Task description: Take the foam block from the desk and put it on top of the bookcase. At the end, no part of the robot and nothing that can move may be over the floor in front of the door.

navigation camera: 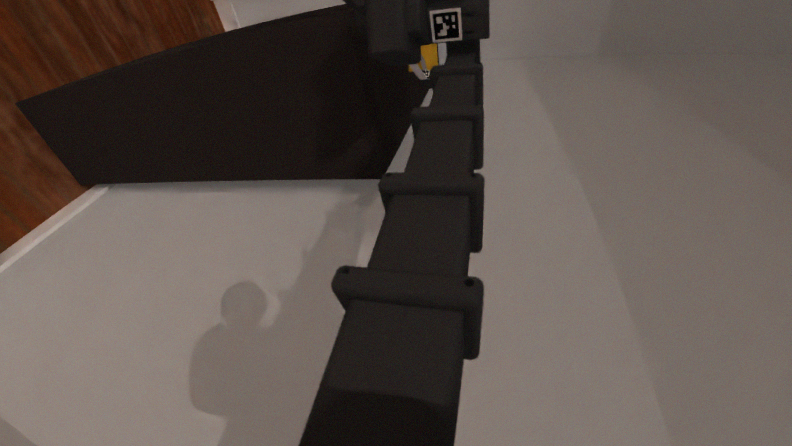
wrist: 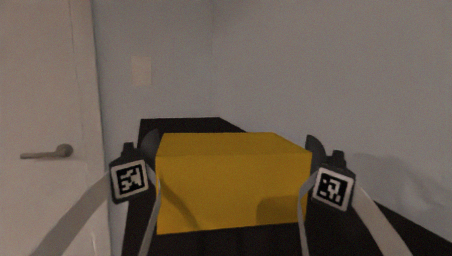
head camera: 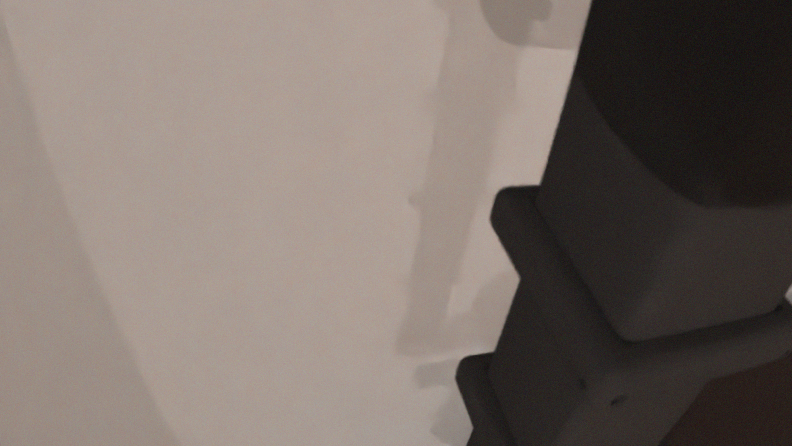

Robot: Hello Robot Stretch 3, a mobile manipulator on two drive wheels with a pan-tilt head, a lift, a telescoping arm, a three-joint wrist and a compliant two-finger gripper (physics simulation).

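Places are measured from the robot's base along level axes (x down, y back, z left), in metres.
Where they show: gripper, fingertip midpoint: (navigation camera: 429, 45) (wrist: 229, 150).
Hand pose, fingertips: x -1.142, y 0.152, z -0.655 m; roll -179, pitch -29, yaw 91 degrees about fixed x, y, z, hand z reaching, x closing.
Observation:
Each offset is from my fingertips to the centre of the thing. Level surfaces: height alone.
The yellow foam block @(dx +0.009, dy -0.011, dz +0.019 m) (wrist: 232, 192) (navigation camera: 428, 54) is between the two fingertips of my gripper (wrist: 229, 150), which is shut on it. Both fingertips press on the block's sides in the wrist view. The dark bookcase (wrist: 180, 124) (navigation camera: 193, 121) shows behind and below the block in the wrist view, and left of the arm in the navigation view. Whether the block's underside touches the bookcase top cannot be told. The white door (wrist: 40, 90) with its lever handle stands at the left in the wrist view. The desk does not show in these views.
My extended arm (navigation camera: 421, 232) (head camera: 581, 304) runs alongside a pale wall (navigation camera: 166, 249) (head camera: 249, 221) that bears the robot's shadow. A wooden floor @(dx +1.142 m) (navigation camera: 110, 33) shows at the upper left in the navigation view. A light switch plate @(dx -0.078, dy +0.023, dz -0.814 m) (wrist: 141, 70) is on the wall beside the door.

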